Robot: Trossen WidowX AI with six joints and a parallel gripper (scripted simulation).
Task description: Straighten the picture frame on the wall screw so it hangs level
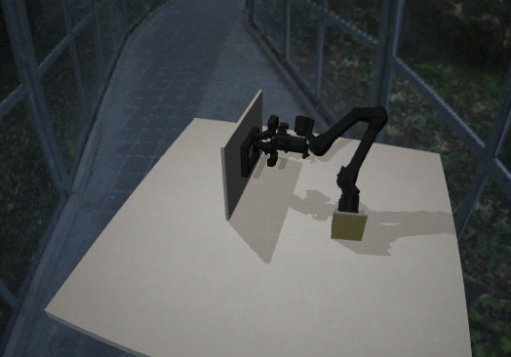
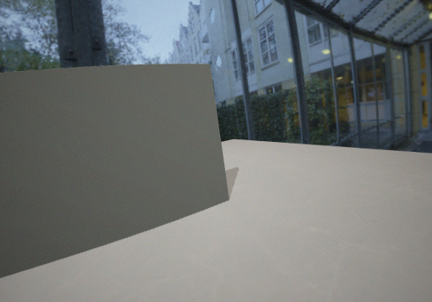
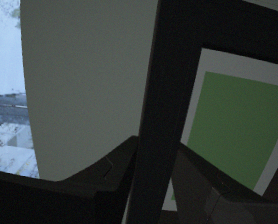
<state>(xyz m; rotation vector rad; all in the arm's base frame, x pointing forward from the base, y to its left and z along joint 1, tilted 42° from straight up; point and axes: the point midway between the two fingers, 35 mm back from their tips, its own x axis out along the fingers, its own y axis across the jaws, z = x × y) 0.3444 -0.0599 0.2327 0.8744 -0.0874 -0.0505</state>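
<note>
My gripper tip is now 50 mm above the picture frame and 10 mm short of it. The rest, counted from my gripper tip: wall panel 70 mm below, 20 mm ahead, 10 mm to the right.
</note>
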